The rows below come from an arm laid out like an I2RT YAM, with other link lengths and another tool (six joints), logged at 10 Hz.
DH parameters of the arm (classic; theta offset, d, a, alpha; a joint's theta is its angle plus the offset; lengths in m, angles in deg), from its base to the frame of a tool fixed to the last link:
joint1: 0 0.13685 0.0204 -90
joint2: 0 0 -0.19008 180
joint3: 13.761 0 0.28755 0
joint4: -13.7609 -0.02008 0.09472 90
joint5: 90 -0.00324 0 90
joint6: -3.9 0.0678 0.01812 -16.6
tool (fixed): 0 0.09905 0 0
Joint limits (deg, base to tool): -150..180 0..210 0..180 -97..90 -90..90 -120..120
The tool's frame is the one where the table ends.
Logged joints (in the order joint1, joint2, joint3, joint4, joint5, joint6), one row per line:
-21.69, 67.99, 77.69, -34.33, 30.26, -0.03
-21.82, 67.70, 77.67, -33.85, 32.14, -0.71
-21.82, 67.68, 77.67, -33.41, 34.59, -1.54
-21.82, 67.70, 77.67, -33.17, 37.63, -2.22
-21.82, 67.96, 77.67, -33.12, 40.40, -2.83
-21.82, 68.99, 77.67, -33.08, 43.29, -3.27
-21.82, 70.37, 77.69, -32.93, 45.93, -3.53
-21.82, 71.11, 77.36, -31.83, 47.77, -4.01
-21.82, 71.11, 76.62, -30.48, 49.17, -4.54
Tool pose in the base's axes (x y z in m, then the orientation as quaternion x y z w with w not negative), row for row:
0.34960, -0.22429, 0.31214, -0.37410, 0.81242, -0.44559, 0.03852
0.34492, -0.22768, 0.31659, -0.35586, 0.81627, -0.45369, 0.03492
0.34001, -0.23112, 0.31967, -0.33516, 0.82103, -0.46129, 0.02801
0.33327, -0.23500, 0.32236, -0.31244, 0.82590, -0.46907, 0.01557
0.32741, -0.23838, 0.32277, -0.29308, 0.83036, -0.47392, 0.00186
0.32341, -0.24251, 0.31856, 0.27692, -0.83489, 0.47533, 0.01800
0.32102, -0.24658, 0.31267, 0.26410, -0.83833, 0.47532, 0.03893
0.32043, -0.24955, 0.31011, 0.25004, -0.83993, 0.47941, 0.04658
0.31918, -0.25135, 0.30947, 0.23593, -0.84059, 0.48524, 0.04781
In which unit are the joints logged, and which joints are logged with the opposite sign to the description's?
The joints are logged in degrees. Opposite sign: joint6.
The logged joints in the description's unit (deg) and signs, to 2 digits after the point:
-21.69, 67.99, 77.69, -34.33, 30.26, 0.03
-21.82, 67.70, 77.67, -33.85, 32.14, 0.71
-21.82, 67.68, 77.67, -33.41, 34.59, 1.54
-21.82, 67.70, 77.67, -33.17, 37.63, 2.22
-21.82, 67.96, 77.67, -33.12, 40.40, 2.83
-21.82, 68.99, 77.67, -33.08, 43.29, 3.27
-21.82, 70.37, 77.69, -32.93, 45.93, 3.53
-21.82, 71.11, 77.36, -31.83, 47.77, 4.01
-21.82, 71.11, 76.62, -30.48, 49.17, 4.54

